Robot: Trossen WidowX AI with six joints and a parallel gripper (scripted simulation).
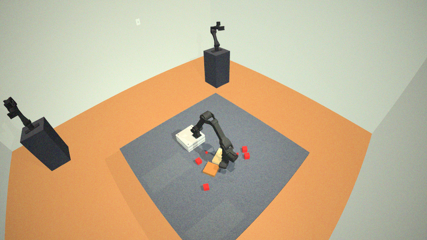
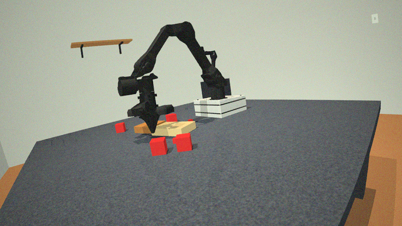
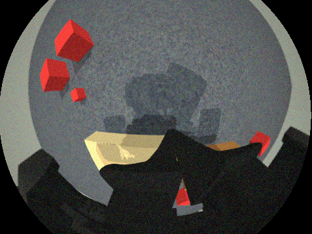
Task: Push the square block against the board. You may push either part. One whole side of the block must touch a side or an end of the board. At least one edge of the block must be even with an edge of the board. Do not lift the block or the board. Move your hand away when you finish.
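Now: the cream board 80 mm behind my gripper tip and 20 mm to the left of it. Round my gripper tip: square block: 40 mm behind, 120 mm to the right.
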